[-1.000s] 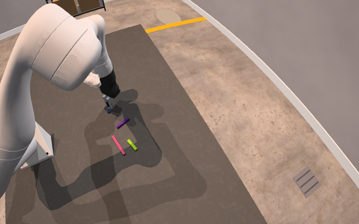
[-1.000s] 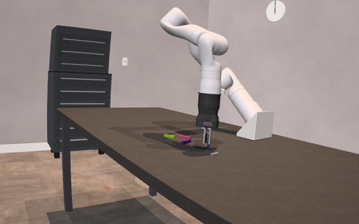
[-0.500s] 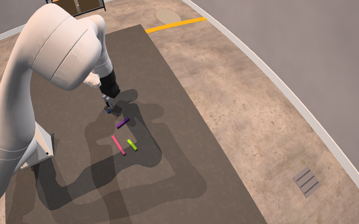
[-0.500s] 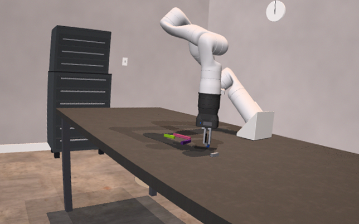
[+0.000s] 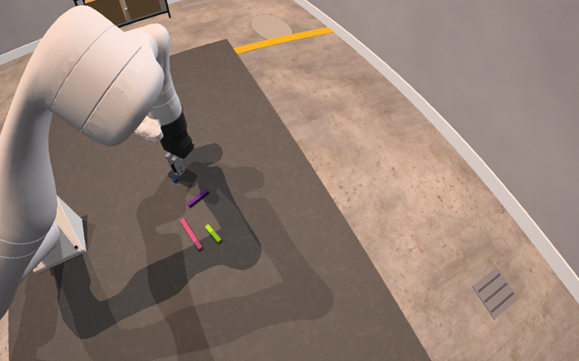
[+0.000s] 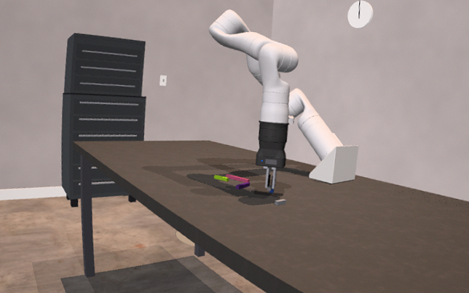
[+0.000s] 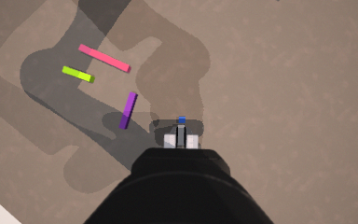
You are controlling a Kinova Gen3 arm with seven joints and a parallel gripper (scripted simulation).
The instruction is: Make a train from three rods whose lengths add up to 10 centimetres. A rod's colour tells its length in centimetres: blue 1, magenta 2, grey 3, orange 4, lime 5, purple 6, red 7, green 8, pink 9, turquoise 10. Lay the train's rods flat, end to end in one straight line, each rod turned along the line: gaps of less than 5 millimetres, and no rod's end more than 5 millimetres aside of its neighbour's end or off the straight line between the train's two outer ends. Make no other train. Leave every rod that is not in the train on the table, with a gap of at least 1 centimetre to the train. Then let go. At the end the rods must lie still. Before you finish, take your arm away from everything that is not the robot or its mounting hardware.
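My hand is 2 cm past the blue rod, 1 cm to the left of it and 3 cm above it. Round my hand: lime rod (4 cm ahead, 19 cm to the right, 3 cm below); then purple rod (3 cm ahead, 9 cm to the right, 3 cm below); then pink rod (1 cm behind, 18 cm to the right, 3 cm below).
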